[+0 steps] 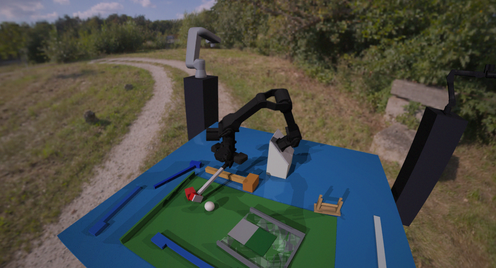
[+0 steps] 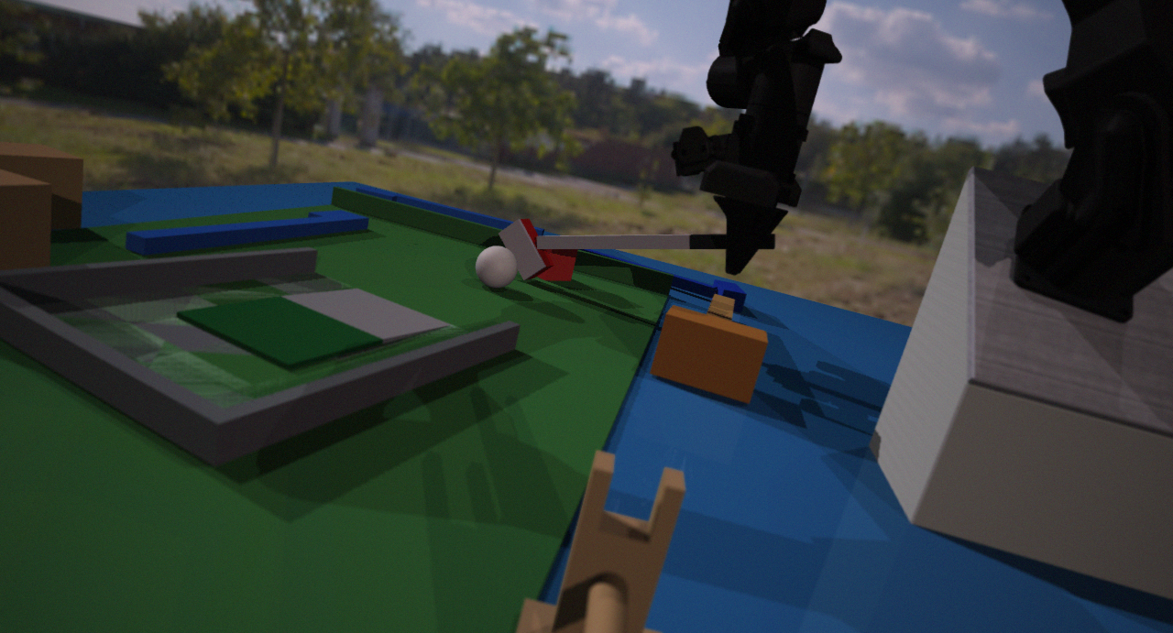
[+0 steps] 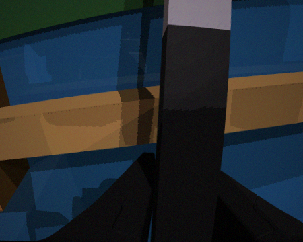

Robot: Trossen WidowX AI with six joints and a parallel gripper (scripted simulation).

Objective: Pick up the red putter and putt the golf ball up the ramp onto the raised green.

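The red putter is 120 mm ahead of my gripper tip and 10 mm to the right of it. From my gripper tip the other things lie so: white golf ball: 230 mm ahead, 50 mm below, 40 mm to the left; then small red cube: 210 mm ahead, 80 mm to the right, 50 mm below; then wooden stand: 500 mm to the left, 40 mm below, 10 mm behind.
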